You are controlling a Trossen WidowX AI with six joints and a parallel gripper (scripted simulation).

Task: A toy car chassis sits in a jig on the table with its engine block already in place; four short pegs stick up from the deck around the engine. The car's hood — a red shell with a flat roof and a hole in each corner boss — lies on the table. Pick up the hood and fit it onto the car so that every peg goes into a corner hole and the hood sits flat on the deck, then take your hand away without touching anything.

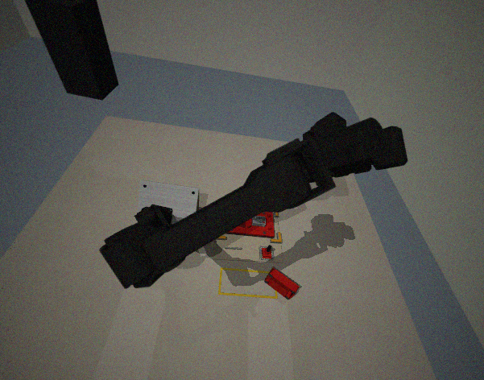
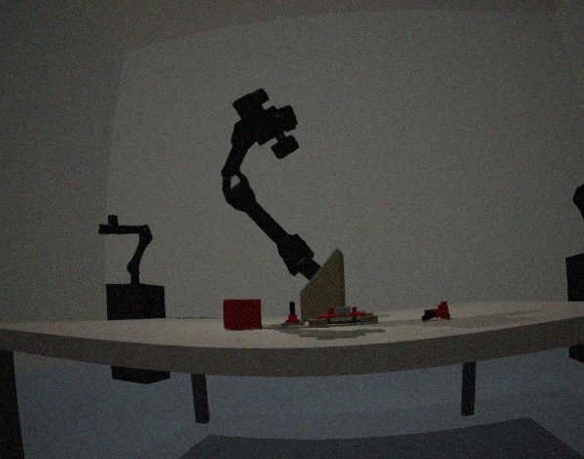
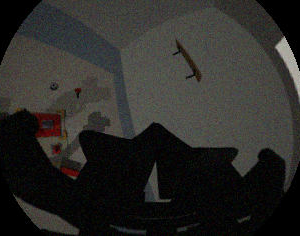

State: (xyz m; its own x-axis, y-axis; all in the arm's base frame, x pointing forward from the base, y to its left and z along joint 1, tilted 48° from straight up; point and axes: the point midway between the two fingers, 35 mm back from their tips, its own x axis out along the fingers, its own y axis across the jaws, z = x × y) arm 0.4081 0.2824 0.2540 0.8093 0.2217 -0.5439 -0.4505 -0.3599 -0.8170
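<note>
Now: the red hood 44 cm below my gripper tip, 12 cm to the right of it and 5 cm behind it. Round my gripper tip: grey wheel 47 cm below, 32 cm to the left, 15 cm behind.
</note>
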